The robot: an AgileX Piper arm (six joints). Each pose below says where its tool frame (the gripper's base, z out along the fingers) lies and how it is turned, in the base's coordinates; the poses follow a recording.
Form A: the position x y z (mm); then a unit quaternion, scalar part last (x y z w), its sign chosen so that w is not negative.
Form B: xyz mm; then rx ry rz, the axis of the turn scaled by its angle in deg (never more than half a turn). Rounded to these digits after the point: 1 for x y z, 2 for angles.
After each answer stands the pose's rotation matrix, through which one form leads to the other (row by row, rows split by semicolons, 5 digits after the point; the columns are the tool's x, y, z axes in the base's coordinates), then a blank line. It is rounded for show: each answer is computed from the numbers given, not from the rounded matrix.
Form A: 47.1 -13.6 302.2 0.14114 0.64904 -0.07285 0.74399
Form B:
47.1 -13.6 302.2 17.71 81.45 -9.14
0.14688 0.29161 0.94519; 0.07481 0.94954 -0.30458; -0.98632 0.11545 0.11765

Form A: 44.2 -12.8 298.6 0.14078 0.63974 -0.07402 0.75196
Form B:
44.2 -12.8 298.6 17.61 80.04 -9.26
0.17052 0.29144 0.94127; 0.06880 0.94940 -0.30643; -0.98295 0.11701 0.14184

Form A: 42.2 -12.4 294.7 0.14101 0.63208 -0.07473 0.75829
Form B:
42.2 -12.4 294.7 17.60 78.90 -9.33
0.18978 0.29159 0.93753; 0.06493 0.94906 -0.30832; -0.97968 0.11938 0.16118

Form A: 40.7 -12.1 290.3 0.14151 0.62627 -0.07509 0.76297
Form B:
40.7 -12.1 290.3 17.63 78.03 -9.36
0.20430 0.29183 0.93440; 0.06266 0.94867 -0.30999; -0.97690 0.12188 0.17552

